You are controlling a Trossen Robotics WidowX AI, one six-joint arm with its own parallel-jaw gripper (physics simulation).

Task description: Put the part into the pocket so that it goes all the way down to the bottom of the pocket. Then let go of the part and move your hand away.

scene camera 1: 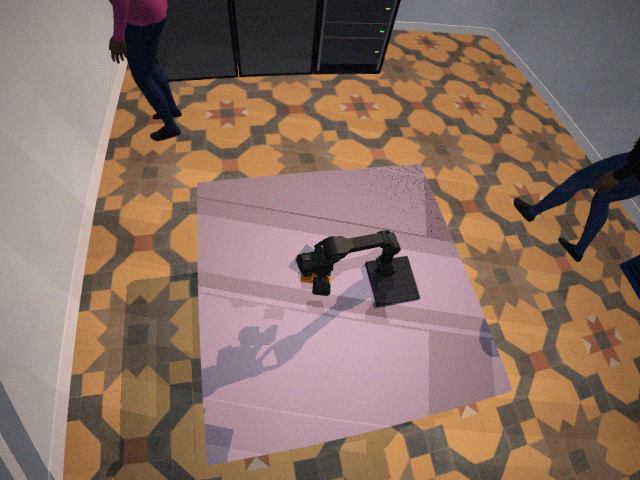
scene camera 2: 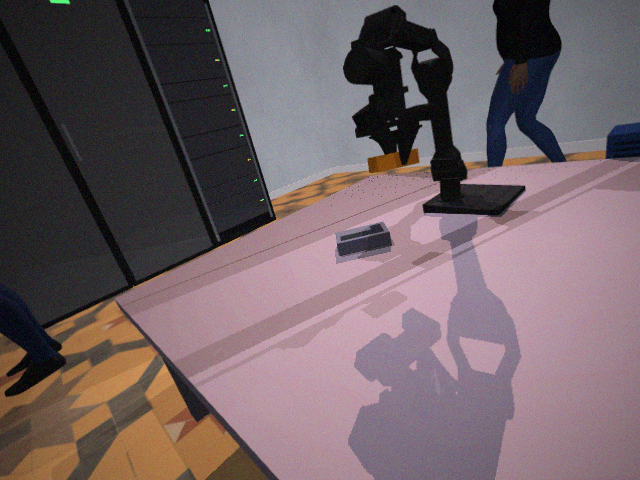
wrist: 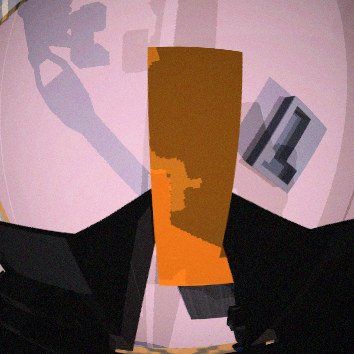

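Seen in the pictures: gripper, fingertip midpoint: [scene camera 1: 317,280] [scene camera 2: 398,165] [wrist: 186,195]; arm's base, origin of the base link: [scene camera 1: 382,270] [scene camera 2: 450,198].
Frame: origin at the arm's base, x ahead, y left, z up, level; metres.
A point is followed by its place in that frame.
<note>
The part is a long orange block [scene camera 1: 308,279] @[x 0.393, y 0.001, z 0.222 m] [scene camera 2: 382,163] @[x 0.407, y -0.004, z 0.210 m] [wrist: 195,110] @[x 0.391, y -0.014, z 0.223 m], held roughly level high above the table. My gripper [scene camera 2: 399,156] @[x 0.353, y 0.005, z 0.191 m] [wrist: 186,195] @[x 0.353, y 0.005, z 0.191 m] is shut on it, with one black finger on each side. In scene camera 1 the arm's hand covers most of the part and the fingertips are hidden. The pocket is an L-shaped recess in a low grey block [scene camera 2: 364,245] @[x 0.329, y -0.133, z -0.010 m] [wrist: 271,131] @[x 0.326, y -0.129, z 0.006 m] on the table. In the wrist view this block lies to the right of the part, below it and apart from it, turned at an angle. The pocket's floor is partly in shadow.
The arm's black base plate [scene camera 1: 400,289] @[x -0.042, y 0.113, z -0.007 m] [scene camera 2: 491,198] @[x 0.003, y 0.112, z -0.007 m] stands on the pink table [scene camera 1: 361,382] @[x 0.299, y 0.415, z -0.024 m] [scene camera 2: 310,413] @[x 0.793, y 0.026, z -0.024 m]. The arm's shadow and other bands of shade cross the table. Dark cabinets [scene camera 1: 273,36] [scene camera 2: 56,155] and two people stand beyond the table.
</note>
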